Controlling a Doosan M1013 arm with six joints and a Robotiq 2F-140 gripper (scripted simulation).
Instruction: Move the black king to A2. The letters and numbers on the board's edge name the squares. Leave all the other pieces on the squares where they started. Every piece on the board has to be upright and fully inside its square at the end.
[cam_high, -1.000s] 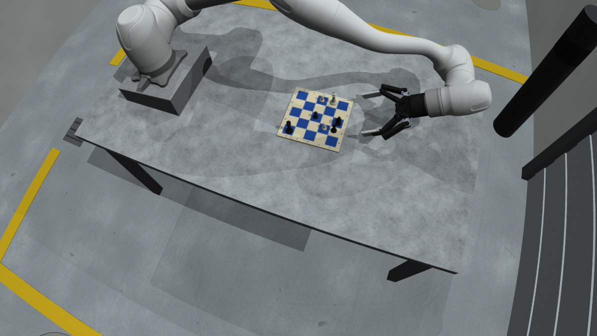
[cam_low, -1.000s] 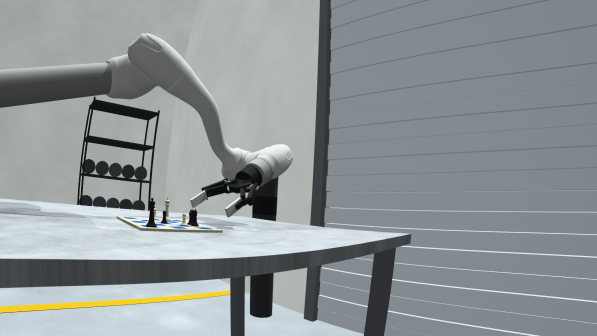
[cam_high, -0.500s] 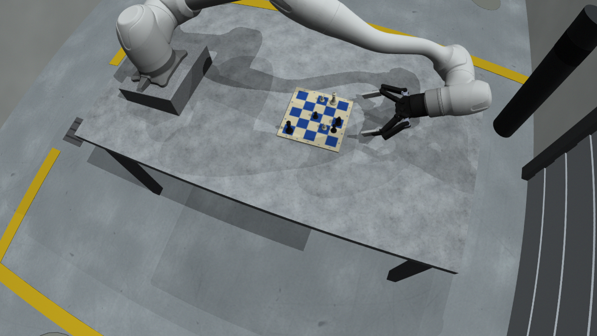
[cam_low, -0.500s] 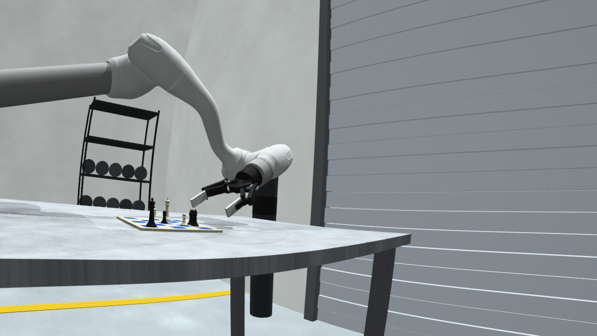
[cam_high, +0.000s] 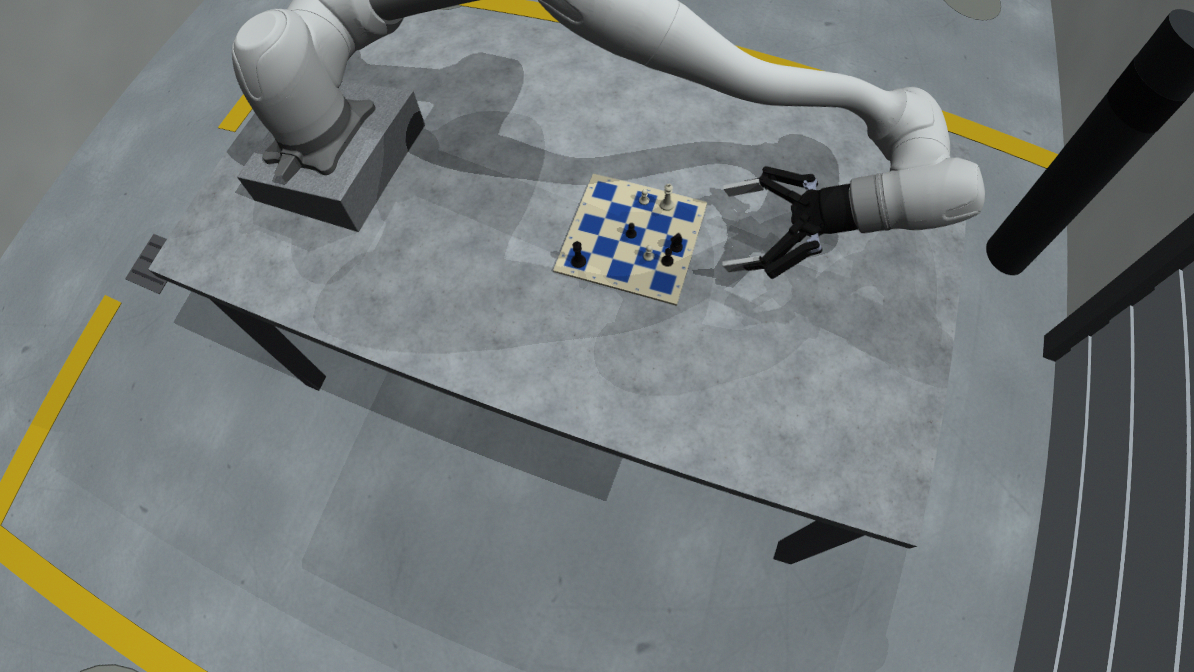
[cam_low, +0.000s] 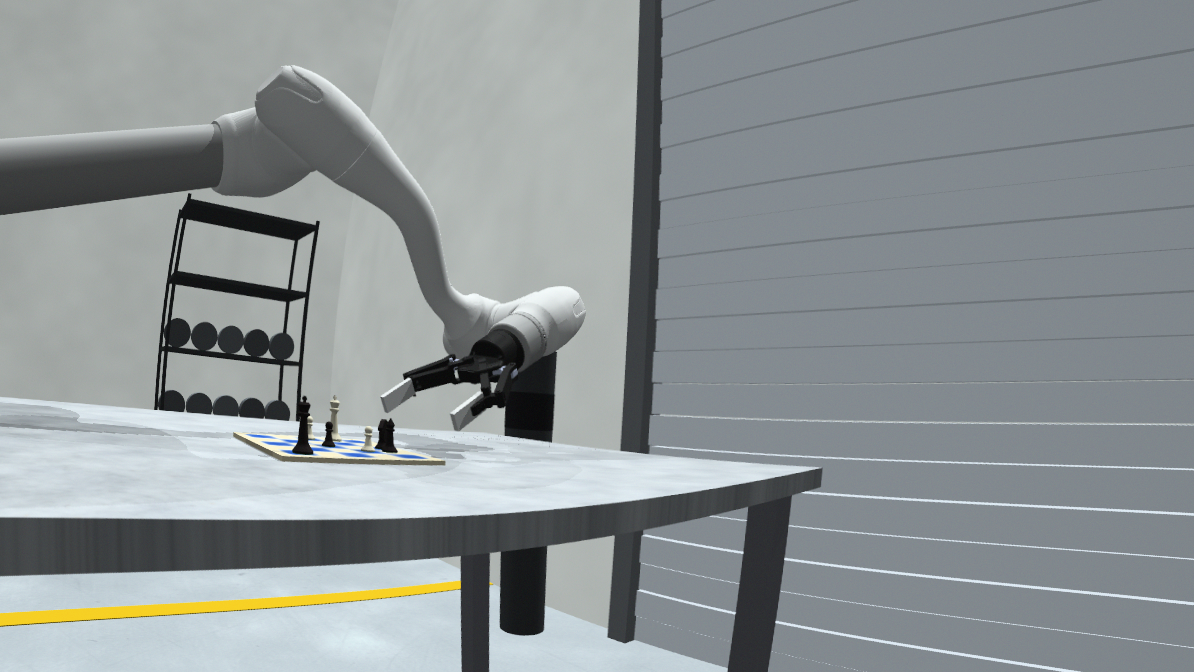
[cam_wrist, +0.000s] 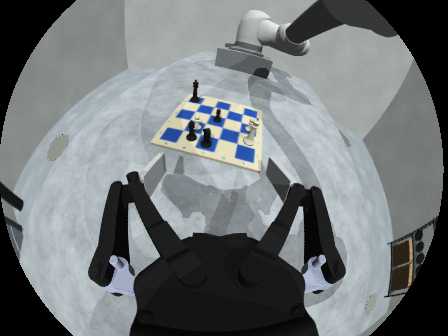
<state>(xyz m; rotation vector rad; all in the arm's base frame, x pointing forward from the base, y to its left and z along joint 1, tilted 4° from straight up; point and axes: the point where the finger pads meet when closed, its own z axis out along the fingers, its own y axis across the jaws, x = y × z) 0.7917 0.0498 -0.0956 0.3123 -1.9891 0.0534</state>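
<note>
My hand is 230 mm past the black king, 120 mm to the left of it and 20 mm above it. The rest, counted from my hand: chessboard (160 mm behind, 40 mm to the right, 60 mm below); then black pawn (160 mm behind, 40 mm to the right, 40 mm below).
</note>
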